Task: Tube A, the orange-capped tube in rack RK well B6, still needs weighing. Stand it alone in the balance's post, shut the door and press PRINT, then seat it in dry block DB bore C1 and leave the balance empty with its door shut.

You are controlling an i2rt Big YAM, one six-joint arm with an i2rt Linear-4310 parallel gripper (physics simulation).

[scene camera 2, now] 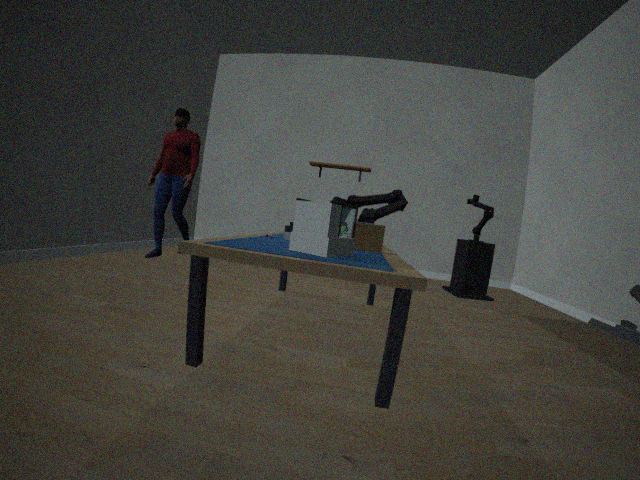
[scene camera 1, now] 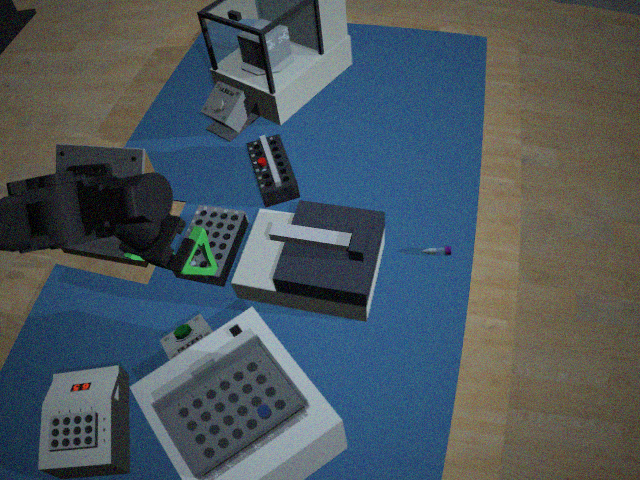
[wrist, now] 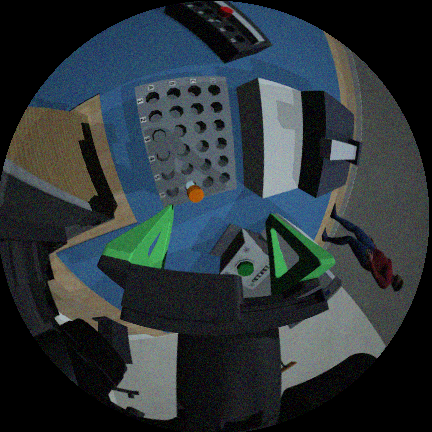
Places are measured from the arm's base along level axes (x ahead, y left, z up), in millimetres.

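Pixels of known places: gripper, fingertip midpoint: (scene camera 1: 193, 265) (wrist: 222, 213); arm's base, origin of the base link: (scene camera 2: 367, 234).
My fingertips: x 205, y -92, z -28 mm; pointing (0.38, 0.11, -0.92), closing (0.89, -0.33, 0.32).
Observation:
Ahead of a thing's pixels: the offset from my fingertips to its top centre. "pt": to the spot under its first point.
Tube A, its orange cap @[dz -6, dx -18, dy +24 mm] (wrist: 195, 193) over a pale body, stands in the bottom row of the grey rack RK @[dz -31, dx -4, dy +71 mm] (wrist: 229, 102) (scene camera 1: 238, 235), second column, in the wrist view. My gripper (wrist: 222, 213) (scene camera 1: 168, 255) is open and empty. Its green fingers are spread near the rack's row 6 end, with the cap forward of the gap between them; in scene camera 1 a finger hides the cap. The balance @[dz +162, dx +13, dy +478 mm] (scene camera 1: 315, 85) (scene camera 2: 310, 227) has a dark-framed glass chamber; I cannot tell its door's state. A grey control box (scene camera 1: 222, 104) stands beside it. The dry block @[dz +9, dx -110, dy -252 mm] (scene camera 1: 85, 403) reads 65, its bores look unfilled.
A white device with a dark lid @[dz +41, dx +165, dy +45 mm] (scene camera 1: 330, 273) (wrist: 281, 150) stands beside the rack. A black block @[dz -13, dx +67, dy +234 mm] (scene camera 1: 281, 197) (wrist: 225, 50) holds a red-capped tube. A green-button box @[dz +14, dx +17, dy -110 mm] (scene camera 1: 182, 331) (wrist: 245, 268), a large white unit @[pt dz +67, dx +236, dy -239 mm] (scene camera 1: 325, 434) and a purple-capped tube @[dz -47, dx +354, dy +93 mm] (scene camera 1: 439, 251) are on the mat.

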